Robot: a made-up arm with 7 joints. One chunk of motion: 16 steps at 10 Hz.
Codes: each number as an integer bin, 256 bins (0 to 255) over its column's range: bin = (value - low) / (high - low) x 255, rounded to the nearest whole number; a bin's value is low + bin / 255 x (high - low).
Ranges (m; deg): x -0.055..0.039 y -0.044..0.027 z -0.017..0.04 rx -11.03..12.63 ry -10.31..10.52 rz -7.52..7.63
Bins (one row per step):
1: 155 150 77 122 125 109
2: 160 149 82 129 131 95
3: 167 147 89 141 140 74
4: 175 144 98 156 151 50
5: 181 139 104 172 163 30
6: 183 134 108 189 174 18
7: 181 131 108 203 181 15
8: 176 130 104 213 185 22
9: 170 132 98 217 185 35
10: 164 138 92 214 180 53
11: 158 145 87 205 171 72
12: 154 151 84 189 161 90
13: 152 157 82 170 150 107
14: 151 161 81 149 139 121
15: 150 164 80 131 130 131
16: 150 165 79 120 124 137
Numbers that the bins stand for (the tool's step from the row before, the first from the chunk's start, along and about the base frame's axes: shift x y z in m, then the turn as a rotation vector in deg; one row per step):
1: 0.00214 -0.00224 0.00021 0.290 -0.099 -1.044
2: 0.00398 -0.00251 0.00133 0.939 0.391 -1.876
3: 0.00656 -0.00307 0.00289 2.053 1.126 -3.124
4: 0.00951 -0.00391 0.00491 3.444 2.025 -4.549
5: 0.01172 -0.00530 0.00625 4.929 3.005 -5.738
6: 0.01246 -0.00669 0.00714 6.506 3.903 -6.451
7: 0.01172 -0.00753 0.00714 7.805 4.475 -6.629
8: 0.00988 -0.00780 0.00625 8.733 4.802 -6.213
9: 0.00767 -0.00725 0.00491 9.104 4.802 -5.441
10: 0.00545 -0.00558 0.00356 8.826 4.394 -4.371
11: 0.00324 -0.00363 0.00245 7.991 3.658 -3.242
12: 0.00177 -0.00196 0.00178 6.506 2.841 -2.173
13: 0.00103 -0.00029 0.00133 4.743 1.943 -1.163
14: 0.00066 0.00083 0.00111 2.795 1.044 -0.331
15: 0.00029 0.00166 0.00088 1.125 0.309 0.263
16: 0.00029 0.00194 0.00066 0.104 -0.181 0.619

